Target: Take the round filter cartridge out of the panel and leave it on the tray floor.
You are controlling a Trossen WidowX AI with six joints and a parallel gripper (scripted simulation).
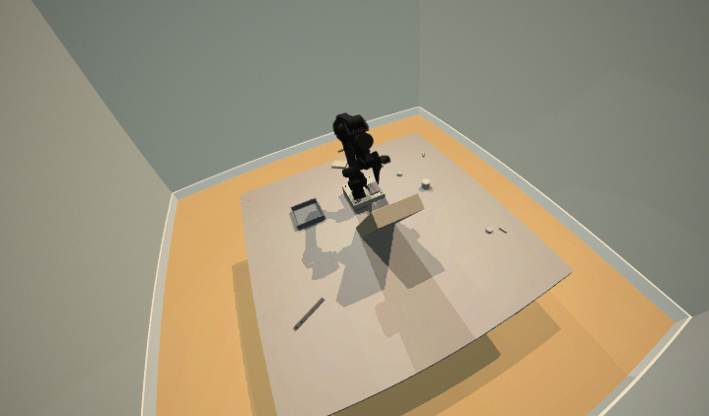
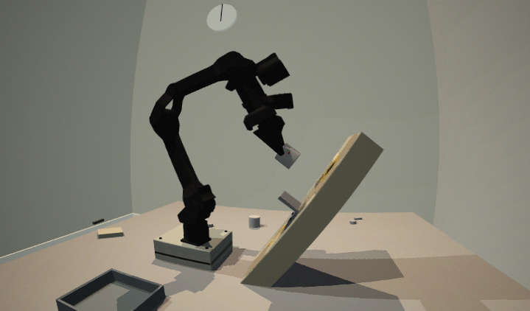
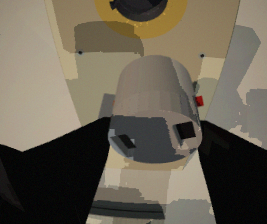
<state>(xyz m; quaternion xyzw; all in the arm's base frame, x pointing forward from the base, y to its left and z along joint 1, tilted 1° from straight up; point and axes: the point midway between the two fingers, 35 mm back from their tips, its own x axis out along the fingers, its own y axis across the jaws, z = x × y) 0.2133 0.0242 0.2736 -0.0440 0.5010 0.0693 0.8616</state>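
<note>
The tray is 320 mm to the right of my gripper tip, 290 mm below it and 240 mm behind it. The rest, counted from my gripper tip: round grey filter cartridge: 10 mm ahead; then tan block: 600 mm behind, 290 mm below, 70 mm to the right; then tan service panel: 110 mm below, 70 mm ahead, 20 mm to the left.
</note>
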